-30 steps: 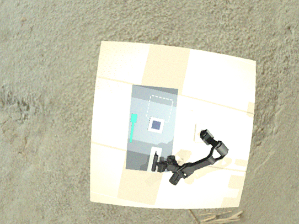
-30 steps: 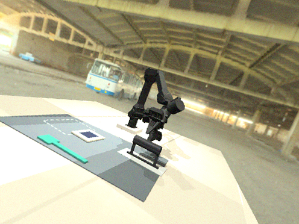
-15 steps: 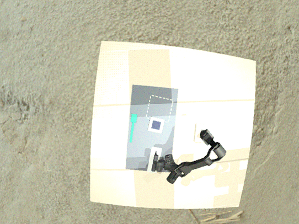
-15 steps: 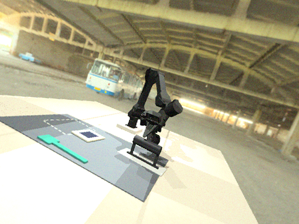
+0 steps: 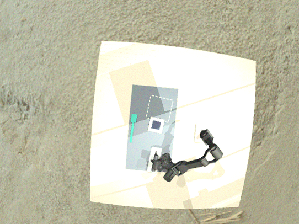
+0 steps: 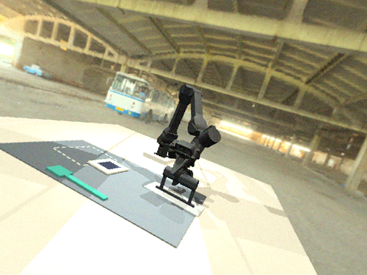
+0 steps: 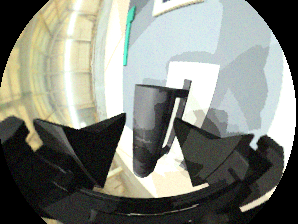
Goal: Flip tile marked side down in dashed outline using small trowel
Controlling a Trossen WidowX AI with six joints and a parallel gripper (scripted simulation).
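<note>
My gripper tip is 20 cm to the left of the grey mat, 8 cm above it and 4 cm short of it. From my gripper tip the other things lie so: cream tile: 25 cm to the right, 5 cm below, 1 cm ahead; then green trowel: 22 cm to the right, 18 cm ahead, 5 cm below.
</note>
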